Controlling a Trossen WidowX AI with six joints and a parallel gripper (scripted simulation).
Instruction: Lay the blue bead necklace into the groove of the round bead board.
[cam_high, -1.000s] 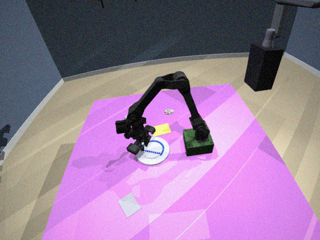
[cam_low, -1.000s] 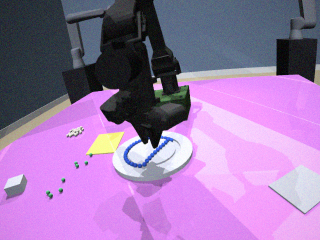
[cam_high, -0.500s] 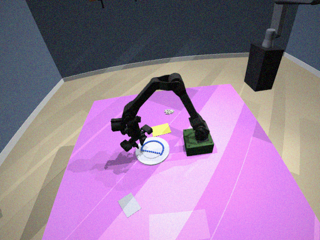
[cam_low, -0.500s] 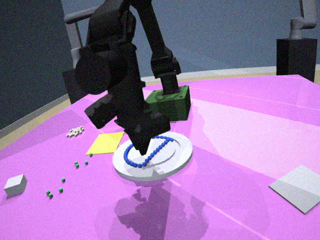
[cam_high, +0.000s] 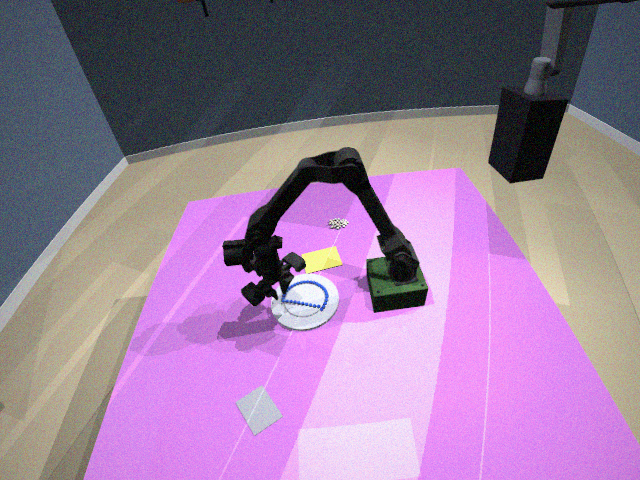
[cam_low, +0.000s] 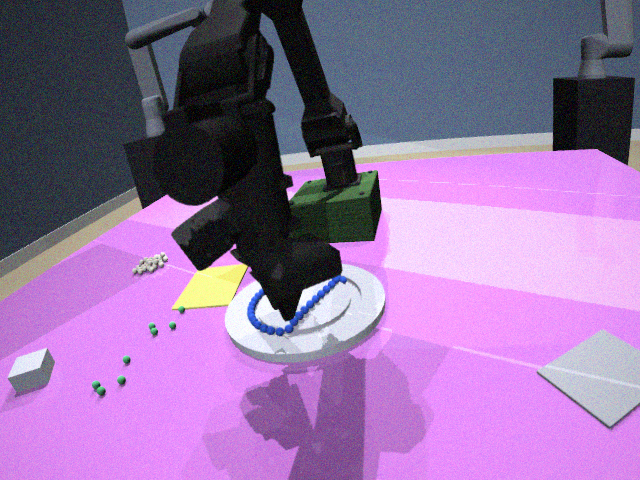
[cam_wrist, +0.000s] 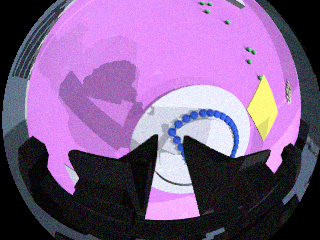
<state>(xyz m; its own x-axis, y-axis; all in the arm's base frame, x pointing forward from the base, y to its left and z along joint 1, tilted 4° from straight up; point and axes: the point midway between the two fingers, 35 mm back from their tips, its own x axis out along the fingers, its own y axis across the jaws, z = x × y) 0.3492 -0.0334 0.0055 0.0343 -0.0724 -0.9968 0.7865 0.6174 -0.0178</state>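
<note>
Right now my gripper tip is 70 mm past the round white bead board and 30 mm above it. Round my gripper tip: yellow sheet: 140 mm behind, 150 mm to the right, 40 mm below; grey tile: 80 mm ahead, 310 mm to the left, 40 mm below; cube: 80 mm ahead, 320 mm to the right, 30 mm below.
</note>
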